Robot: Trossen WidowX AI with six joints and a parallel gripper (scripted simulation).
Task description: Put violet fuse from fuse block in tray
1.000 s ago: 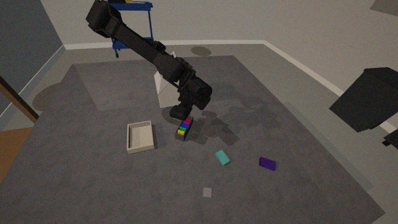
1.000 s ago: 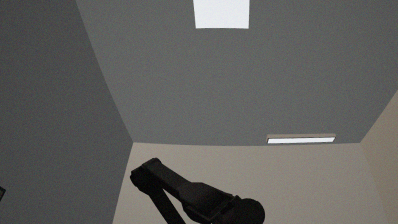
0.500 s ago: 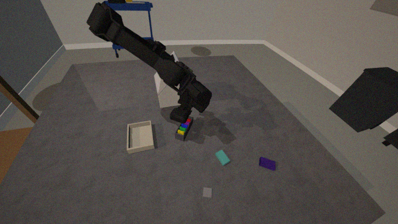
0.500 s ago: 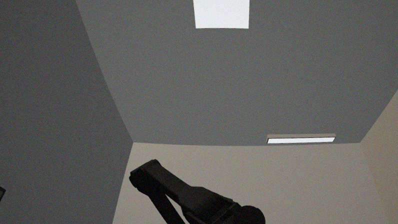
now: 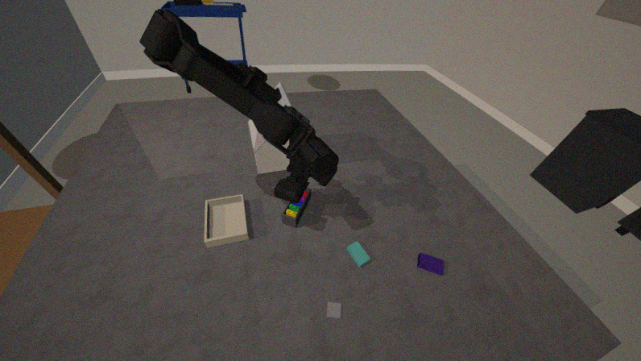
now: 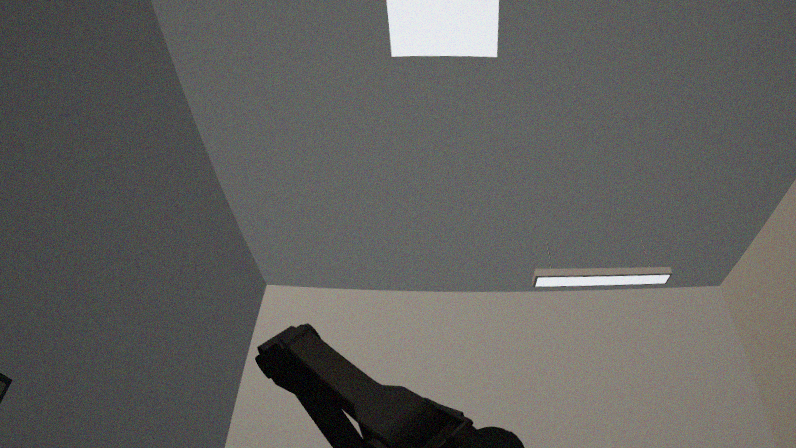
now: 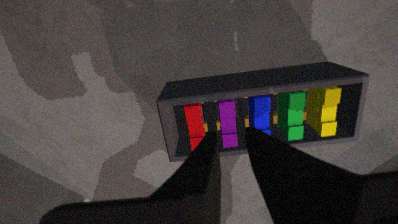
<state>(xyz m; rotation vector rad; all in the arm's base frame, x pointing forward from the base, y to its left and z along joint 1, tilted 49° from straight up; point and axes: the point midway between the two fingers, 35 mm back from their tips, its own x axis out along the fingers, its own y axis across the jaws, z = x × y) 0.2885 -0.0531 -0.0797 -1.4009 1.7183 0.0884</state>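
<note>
My gripper tip is 3 cm above the violet fuse. Also, from my gripper tip: beige tray: 20 cm to the right, 5 cm below, 2 cm ahead; then grey tile: 30 cm ahead, 5 cm below, 1 cm to the left.
</note>
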